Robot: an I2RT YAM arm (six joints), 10 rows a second.
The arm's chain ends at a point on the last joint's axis. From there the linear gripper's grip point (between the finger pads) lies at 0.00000 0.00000 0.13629 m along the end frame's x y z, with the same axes.
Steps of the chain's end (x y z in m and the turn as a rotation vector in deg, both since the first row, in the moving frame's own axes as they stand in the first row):
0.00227 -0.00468 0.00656 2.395 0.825 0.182
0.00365 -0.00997 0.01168 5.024 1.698 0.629
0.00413 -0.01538 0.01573 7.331 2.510 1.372
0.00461 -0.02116 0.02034 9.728 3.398 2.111
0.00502 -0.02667 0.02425 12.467 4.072 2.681
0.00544 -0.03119 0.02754 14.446 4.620 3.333
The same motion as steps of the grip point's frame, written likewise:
0.00424 -0.01037 0.00643 2.395 0.825 0.182
0.00775 -0.02188 0.01110 5.024 1.698 0.629
0.01029 -0.03269 0.01449 7.331 2.510 1.372
0.01307 -0.04402 0.01814 9.728 3.398 2.111
0.01531 -0.05583 0.02070 12.467 4.072 2.681
0.01729 -0.06482 0.02279 14.446 4.620 3.333

